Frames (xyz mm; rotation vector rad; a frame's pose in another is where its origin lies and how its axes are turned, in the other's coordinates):
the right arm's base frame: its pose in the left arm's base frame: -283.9 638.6 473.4 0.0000 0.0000 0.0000
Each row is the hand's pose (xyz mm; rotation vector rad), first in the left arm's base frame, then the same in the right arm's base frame.
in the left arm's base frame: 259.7 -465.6 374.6 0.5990 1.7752 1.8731
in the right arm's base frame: 543.6 -1104.2 -98.8 0.5990 1.7752 1.8731
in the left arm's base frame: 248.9 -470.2 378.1 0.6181 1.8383 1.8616
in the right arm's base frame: 532.8 -1108.8 -95.3 0.6181 1.8383 1.8616
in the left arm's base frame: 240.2 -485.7 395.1 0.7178 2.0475 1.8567
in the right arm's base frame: 524.1 -1124.3 -78.3 0.7178 2.0475 1.8567
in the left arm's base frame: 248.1 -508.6 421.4 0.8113 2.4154 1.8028
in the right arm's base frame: 532.0 -1147.2 -52.0 0.8113 2.4154 1.8028
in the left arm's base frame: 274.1 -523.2 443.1 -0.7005 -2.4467 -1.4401
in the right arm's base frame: 558.0 -1161.8 -30.3 -0.7005 -2.4467 -1.4401
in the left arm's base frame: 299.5 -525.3 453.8 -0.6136 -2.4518 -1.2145
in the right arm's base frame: 583.4 -1163.9 -19.6 -0.6136 -2.4518 -1.2145
